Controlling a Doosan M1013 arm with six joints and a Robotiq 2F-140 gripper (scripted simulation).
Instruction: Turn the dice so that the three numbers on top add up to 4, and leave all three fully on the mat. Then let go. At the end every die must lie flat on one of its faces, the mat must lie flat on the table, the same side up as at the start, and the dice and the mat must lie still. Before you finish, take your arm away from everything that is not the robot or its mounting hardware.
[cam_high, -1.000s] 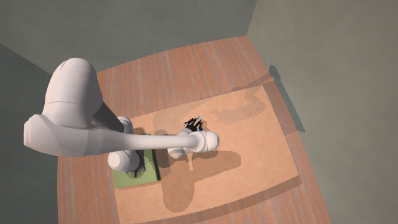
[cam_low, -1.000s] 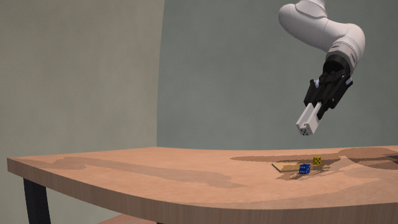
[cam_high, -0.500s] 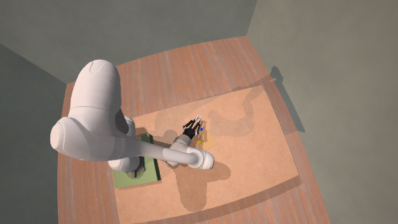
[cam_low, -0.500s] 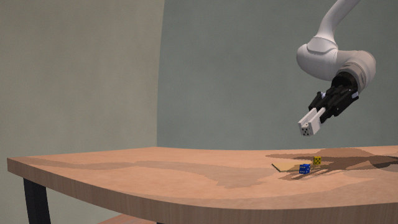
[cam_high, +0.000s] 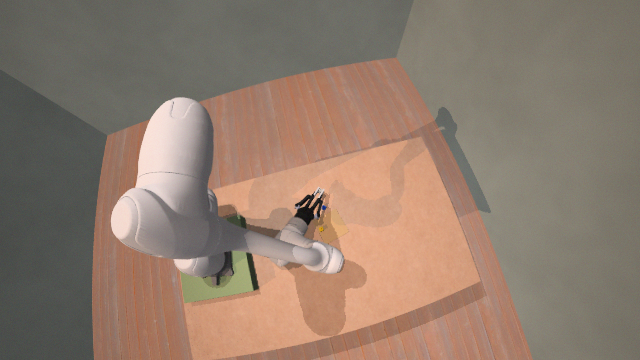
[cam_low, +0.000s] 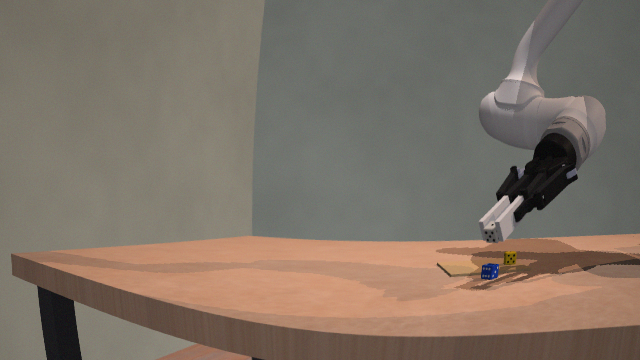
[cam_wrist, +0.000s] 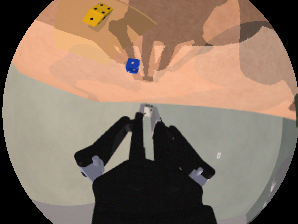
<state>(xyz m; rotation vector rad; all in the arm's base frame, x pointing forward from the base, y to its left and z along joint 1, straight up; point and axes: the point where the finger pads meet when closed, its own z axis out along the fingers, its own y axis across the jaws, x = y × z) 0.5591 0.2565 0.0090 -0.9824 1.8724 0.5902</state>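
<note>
Right now my hand is 8 cm above the blue die, 6 cm to the left of it and 2 cm short of it. From my hand the other things lie so: yellow die: 17 cm to the right, 7 cm below, 1 cm behind; then tan mat: 16 cm to the right, 8 cm below, 4 cm ahead; then white die: 2 cm to the left, 2 cm below, 1 cm ahead.
</note>
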